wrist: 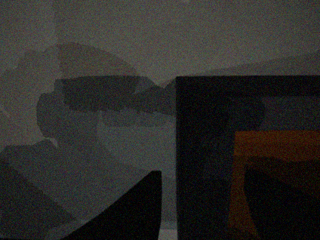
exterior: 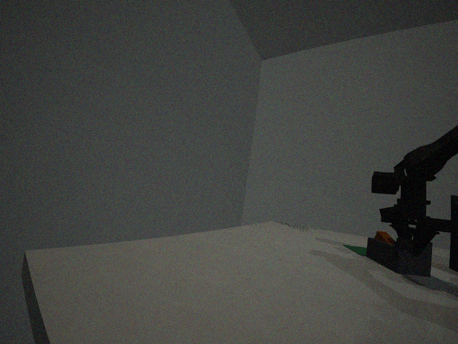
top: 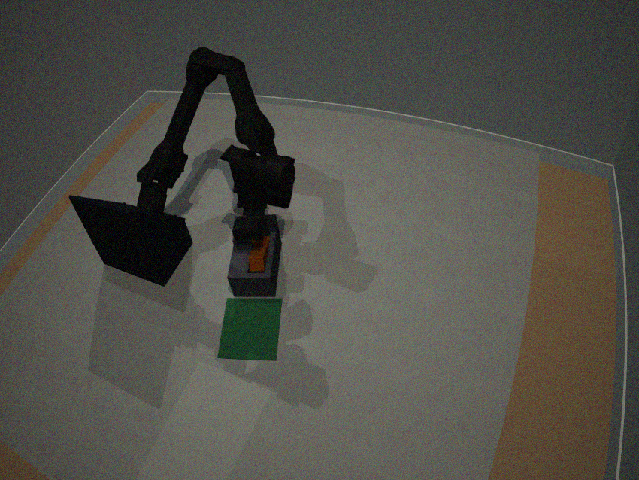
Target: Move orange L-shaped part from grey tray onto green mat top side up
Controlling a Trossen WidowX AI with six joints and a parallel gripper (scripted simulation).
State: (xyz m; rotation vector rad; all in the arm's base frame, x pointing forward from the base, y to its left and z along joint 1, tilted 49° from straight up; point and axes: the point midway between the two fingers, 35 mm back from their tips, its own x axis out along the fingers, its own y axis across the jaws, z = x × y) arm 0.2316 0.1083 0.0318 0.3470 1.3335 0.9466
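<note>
Right now the orange L-shaped part is 50 mm to the right of my gripper tip and 20 mm ahead of it. From my gripper tip the other things lie so: green mat (210 mm to the right, 80 mm ahead, 60 mm below).
</note>
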